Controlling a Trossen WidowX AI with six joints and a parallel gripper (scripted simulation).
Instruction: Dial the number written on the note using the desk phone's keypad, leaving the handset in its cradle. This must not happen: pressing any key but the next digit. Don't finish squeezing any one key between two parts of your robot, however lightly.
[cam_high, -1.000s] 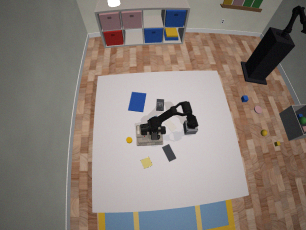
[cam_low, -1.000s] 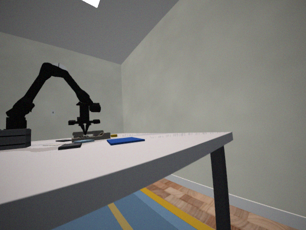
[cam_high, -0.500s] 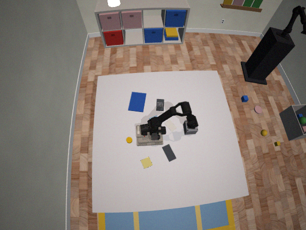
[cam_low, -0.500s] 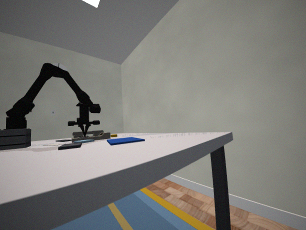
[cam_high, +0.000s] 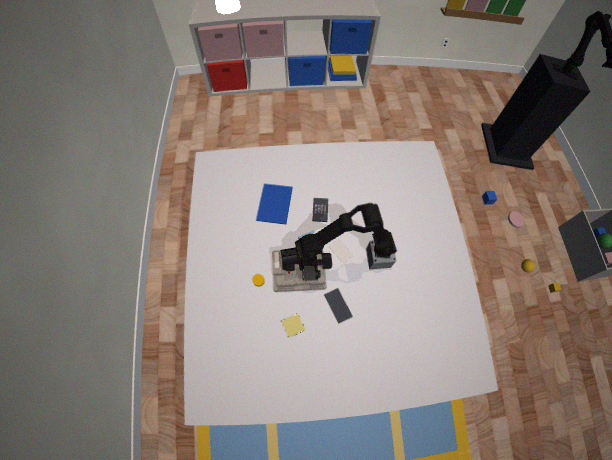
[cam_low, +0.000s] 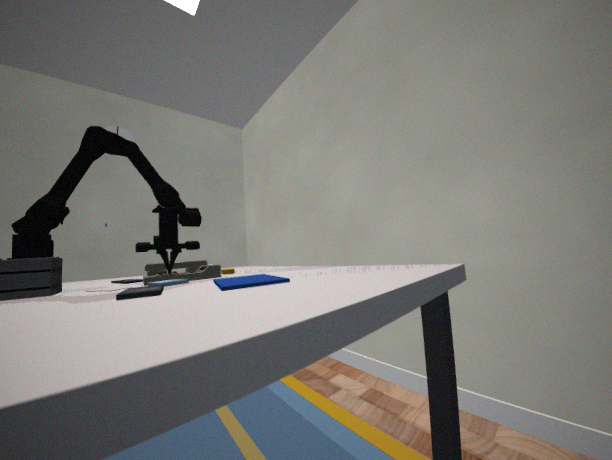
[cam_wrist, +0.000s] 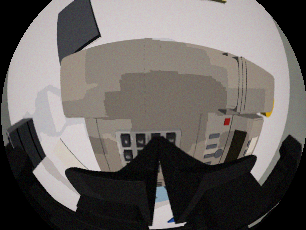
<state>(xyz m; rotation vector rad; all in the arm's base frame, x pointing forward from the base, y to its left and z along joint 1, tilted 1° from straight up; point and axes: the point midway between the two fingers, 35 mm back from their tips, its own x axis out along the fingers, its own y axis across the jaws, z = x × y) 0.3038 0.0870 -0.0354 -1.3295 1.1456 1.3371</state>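
Right now the beige desk phone is 40 mm below my hand, 40 mm ahead of it and 10 mm to the left of it. The rest, counted from my hand: dark grey card: 140 mm to the left, 140 mm behind, 60 mm below; handset: 60 mm to the left, 20 mm below, 20 mm ahead; cream note: 140 mm behind, 100 mm to the right, 60 mm below.
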